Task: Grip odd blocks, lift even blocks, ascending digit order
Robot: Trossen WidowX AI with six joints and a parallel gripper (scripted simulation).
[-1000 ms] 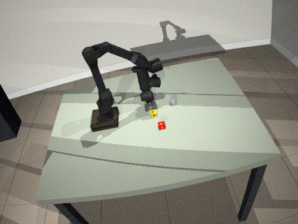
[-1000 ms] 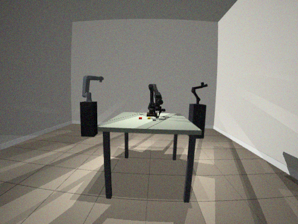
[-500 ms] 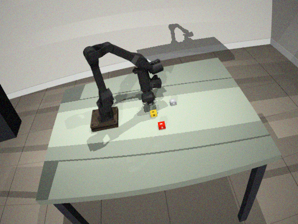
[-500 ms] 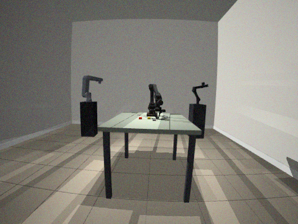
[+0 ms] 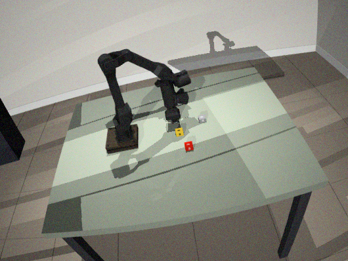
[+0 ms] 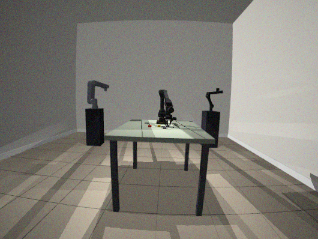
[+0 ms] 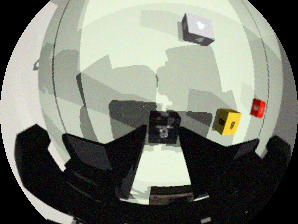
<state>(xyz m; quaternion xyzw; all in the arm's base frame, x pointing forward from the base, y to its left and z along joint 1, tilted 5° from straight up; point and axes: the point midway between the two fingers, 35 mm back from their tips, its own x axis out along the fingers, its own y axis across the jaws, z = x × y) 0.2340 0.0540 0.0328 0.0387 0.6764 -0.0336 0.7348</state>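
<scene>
My gripper tip is now right at the black block. Round my gripper tip: yellow block 100 mm to the right; then red block 200 mm to the right, 20 mm ahead.
</scene>
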